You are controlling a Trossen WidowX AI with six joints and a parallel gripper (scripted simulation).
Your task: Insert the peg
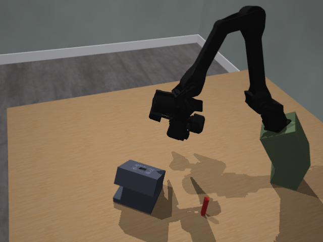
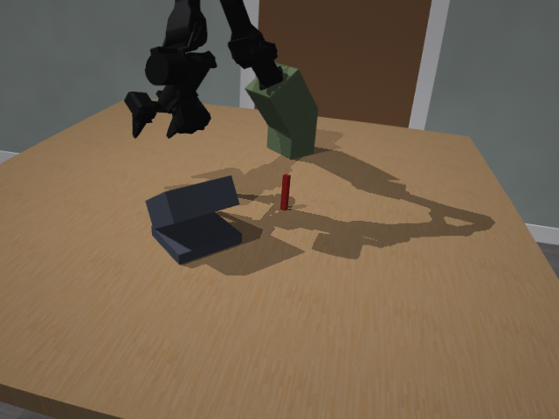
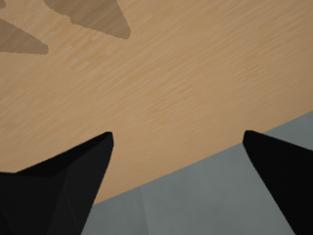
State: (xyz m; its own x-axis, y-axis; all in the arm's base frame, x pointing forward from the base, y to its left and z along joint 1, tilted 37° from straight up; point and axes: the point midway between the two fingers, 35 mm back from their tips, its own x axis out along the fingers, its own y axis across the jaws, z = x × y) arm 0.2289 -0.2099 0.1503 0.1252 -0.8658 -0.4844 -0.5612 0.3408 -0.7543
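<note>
Now: the red peg 27 cm to the left of my hand, 11 cm below it and 9 cm ahead of it. From my hand the other things lie so: dark base block 21 cm ahead, 14 cm below, 9 cm to the left.
</note>
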